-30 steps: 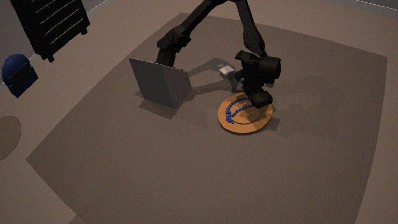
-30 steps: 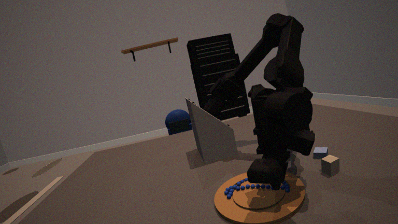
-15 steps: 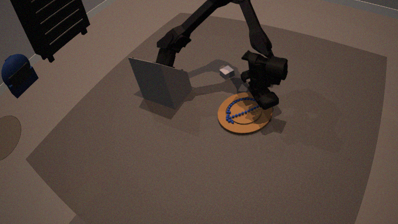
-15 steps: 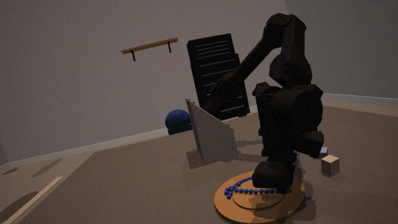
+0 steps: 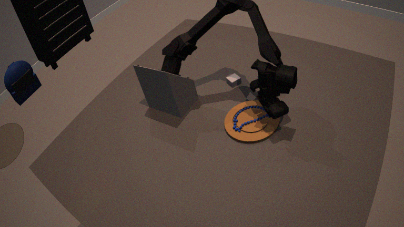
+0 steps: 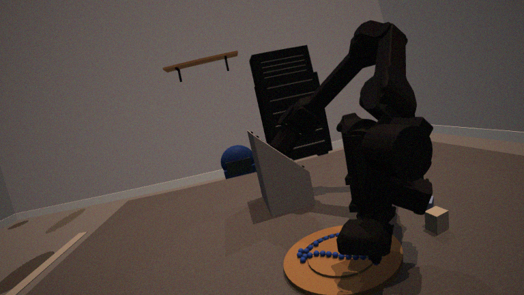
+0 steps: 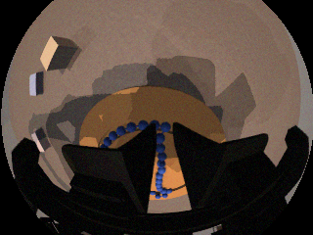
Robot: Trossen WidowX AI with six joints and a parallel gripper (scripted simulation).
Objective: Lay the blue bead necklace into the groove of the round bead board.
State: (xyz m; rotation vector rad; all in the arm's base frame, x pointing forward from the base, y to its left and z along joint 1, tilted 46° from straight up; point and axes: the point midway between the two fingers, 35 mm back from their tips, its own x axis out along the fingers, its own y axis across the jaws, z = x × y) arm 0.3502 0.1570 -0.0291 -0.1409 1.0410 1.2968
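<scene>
Now: the tan cube 40 mm behind my gripper tip and 140 mm to the left of it. Also, from my gripper tip: white block (230 mm behind, 110 mm to the left); pale blue block (130 mm behind, 180 mm to the left, 10 mm below).
</scene>
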